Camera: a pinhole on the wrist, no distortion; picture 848 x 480 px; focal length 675.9 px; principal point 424.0 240.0 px. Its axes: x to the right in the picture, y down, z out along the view. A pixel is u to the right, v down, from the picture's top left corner.
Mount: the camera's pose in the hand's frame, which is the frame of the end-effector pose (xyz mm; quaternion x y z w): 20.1 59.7 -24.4 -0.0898 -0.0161 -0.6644 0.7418
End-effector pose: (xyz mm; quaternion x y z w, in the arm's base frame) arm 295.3 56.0 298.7 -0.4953 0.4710 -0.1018 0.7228
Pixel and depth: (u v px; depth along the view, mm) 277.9 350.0 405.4
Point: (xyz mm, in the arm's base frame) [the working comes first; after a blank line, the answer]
In the camera's frame: -87.6 66.0 405.4

564.5 311.0 81.2
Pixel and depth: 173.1 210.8 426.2
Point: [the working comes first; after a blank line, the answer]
In the camera's frame: -158.2 -18.4 426.2

511.5 409.6 82.6
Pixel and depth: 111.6 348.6 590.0
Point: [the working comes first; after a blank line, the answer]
In the camera's frame: -272.7 94.8 590.0

628.2 494.3 -96.2
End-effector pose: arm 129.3 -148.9 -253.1 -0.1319 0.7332 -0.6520 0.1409
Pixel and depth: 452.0 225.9 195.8
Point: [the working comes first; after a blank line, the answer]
In the camera's frame: 8.1 -4.1 195.8

159.8 -309.0 -354.1
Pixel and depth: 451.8 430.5 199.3
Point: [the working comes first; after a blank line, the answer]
In the camera's frame: 8.2 56.2 199.3

103.0 -327.8 -362.3
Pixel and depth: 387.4 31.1 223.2
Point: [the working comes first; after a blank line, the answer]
In the camera's frame: -12.1 -69.0 223.2

230.6 -311.6 -372.7
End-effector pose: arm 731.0 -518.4 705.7 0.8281 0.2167 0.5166 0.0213
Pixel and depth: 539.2 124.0 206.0
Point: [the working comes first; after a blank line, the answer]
In the camera's frame: 35.1 -35.4 206.0

914.2 -528.1 640.0
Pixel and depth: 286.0 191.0 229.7
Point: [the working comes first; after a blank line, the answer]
In the camera's frame: -46.9 -16.7 229.7

955.6 -600.0 667.4
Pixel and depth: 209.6 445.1 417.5
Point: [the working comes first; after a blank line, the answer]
In the camera's frame: -132.4 126.7 417.5

1189.5 -629.0 754.3
